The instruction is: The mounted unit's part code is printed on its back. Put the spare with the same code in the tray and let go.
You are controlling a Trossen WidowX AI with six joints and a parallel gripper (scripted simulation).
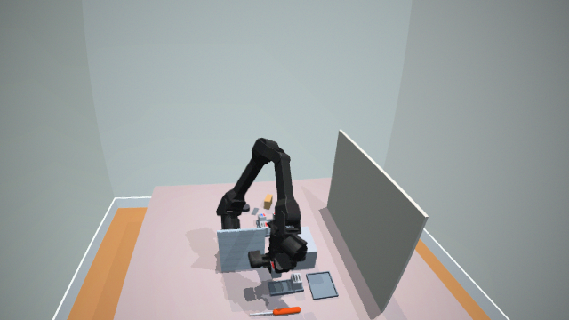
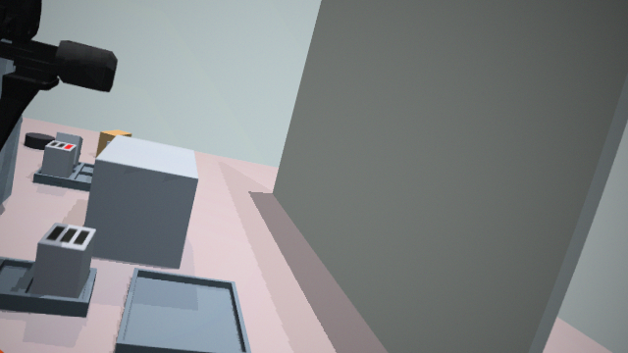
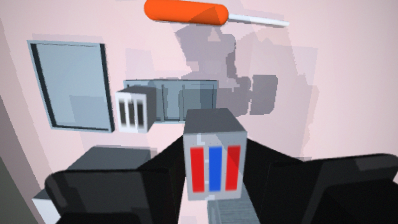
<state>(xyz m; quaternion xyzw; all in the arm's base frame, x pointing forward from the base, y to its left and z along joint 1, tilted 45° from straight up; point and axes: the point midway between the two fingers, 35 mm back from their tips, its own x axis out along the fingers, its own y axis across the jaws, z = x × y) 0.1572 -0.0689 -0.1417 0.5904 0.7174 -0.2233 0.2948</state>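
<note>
Right now the tray is 190 mm ahead of my gripper tip and 100 mm below it. From my gripper tip the other things lie so: grey box 120 mm ahead, 180 mm to the left, 50 mm below; then grey spare block 20 mm above; then grey wall panel 360 mm ahead, 190 mm to the left, 120 mm above.
</note>
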